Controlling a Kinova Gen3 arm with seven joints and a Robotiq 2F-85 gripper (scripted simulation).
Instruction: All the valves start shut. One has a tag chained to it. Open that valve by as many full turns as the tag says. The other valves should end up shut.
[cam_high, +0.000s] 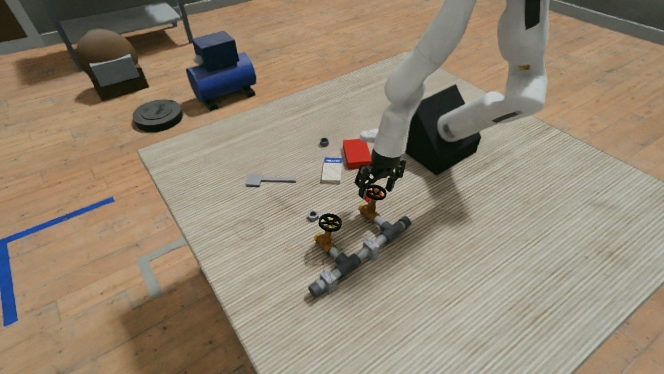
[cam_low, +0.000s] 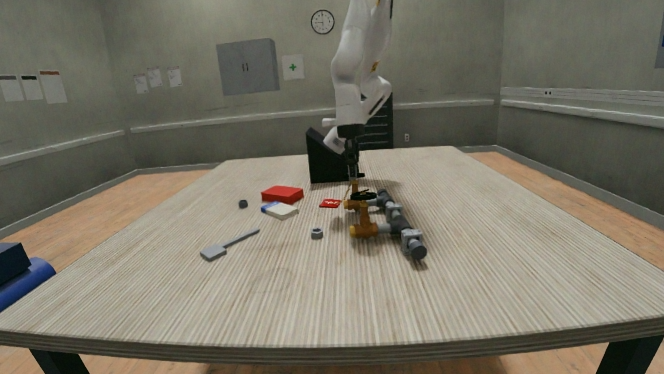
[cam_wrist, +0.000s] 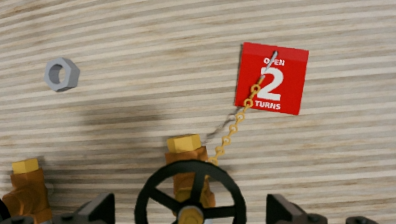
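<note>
Right now the red tag is 10 cm below my hand, 8 cm to the right of it and 7 cm behind it. Round my hand: nut 13 cm ahead, 12 cm to the right, 10 cm below; then red box 23 cm to the right, 15 cm behind, 9 cm below; then grey flat tool 34 cm to the right, 15 cm ahead, 10 cm below.
</note>
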